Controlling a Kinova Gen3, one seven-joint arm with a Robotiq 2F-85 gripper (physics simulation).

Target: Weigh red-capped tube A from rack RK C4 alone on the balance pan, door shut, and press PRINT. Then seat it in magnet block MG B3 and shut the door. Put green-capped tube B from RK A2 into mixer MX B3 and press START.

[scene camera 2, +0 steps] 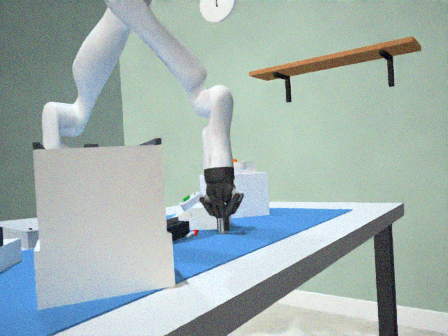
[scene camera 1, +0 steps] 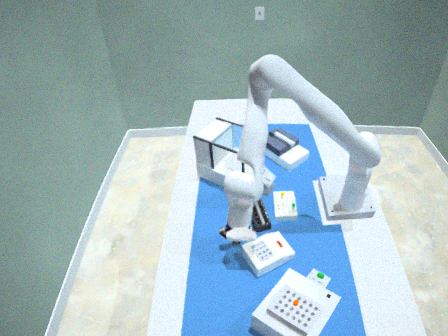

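My gripper (scene camera 1: 236, 242) (scene camera 2: 223, 229) is shut and empty, fingertips pointing down low over the blue mat. It is at the wall side of the white block with a red mark. A red cap (scene camera 2: 195, 232) shows low at the mat beside the black block (scene camera 1: 261, 216) (scene camera 2: 179, 229), left of my fingertips in scene camera 2; its tube is mostly hidden. A green-capped tube (scene camera 1: 294, 205) stands in the small white rack (scene camera 1: 285, 217). The balance (scene camera 1: 215, 173) (scene camera 2: 102, 225) stands at the far left; its pan is mostly hidden by my arm.
The white block (scene camera 1: 270, 264) with a grid of holes is close beside my gripper. A large white unit (scene camera 1: 267, 320) holds an orange-capped tube (scene camera 1: 296, 302), beside a panel with a green button (scene camera 1: 320, 275). A dark-topped white device (scene camera 1: 295, 158) stands beyond the small rack.
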